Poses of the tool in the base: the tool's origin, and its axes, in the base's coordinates. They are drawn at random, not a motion.
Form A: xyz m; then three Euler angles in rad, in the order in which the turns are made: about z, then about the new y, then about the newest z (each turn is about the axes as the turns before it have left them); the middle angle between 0 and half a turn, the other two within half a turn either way.
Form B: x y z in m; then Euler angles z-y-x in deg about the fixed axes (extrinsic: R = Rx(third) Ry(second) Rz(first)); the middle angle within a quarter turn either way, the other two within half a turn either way. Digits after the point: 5 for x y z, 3 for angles.
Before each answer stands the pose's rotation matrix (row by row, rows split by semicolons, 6 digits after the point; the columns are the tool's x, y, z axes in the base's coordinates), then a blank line. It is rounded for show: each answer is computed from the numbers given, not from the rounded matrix.
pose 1, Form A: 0.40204, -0.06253, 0.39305, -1.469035, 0.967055, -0.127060
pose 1, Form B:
-0.068855 0.994115 0.083627; -0.573109 0.029198 -0.818959; -0.816581 -0.104317 0.567726

0.40204, -0.06253, 0.39305, -93.962, 4.797, 55.269
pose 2, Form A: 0.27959, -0.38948, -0.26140, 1.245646, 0.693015, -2.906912
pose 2, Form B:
-0.018676 0.978775 0.204084; -0.783312 -0.141176 0.605385; 0.621348 -0.148556 0.769323

0.27959, -0.38948, -0.26140, -91.093, 11.776, -38.199
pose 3, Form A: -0.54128, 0.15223, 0.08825, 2.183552, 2.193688, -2.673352
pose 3, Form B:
0.069802 0.881438 -0.467113; 0.685443 0.297829 0.664429; 0.724773 -0.366557 -0.583386

-0.54128, 0.15223, 0.08825, -85.472, -27.847, -131.284
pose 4, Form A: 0.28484, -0.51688, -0.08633, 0.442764, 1.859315, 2.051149
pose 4, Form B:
-0.261151 0.425978 0.866223; 0.857647 -0.309424 0.410730; 0.442992 0.850176 -0.284532

0.28484, -0.51688, -0.08633, -121.511, 60.023, -124.712
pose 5, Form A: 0.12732, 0.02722, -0.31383, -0.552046, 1.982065, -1.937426
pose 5, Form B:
-0.367558 -0.505759 0.780454; -0.870021 -0.109502 -0.480700; 0.328580 -0.855697 -0.399773

0.12732, 0.02722, -0.31383, 126.008, 51.302, 129.748
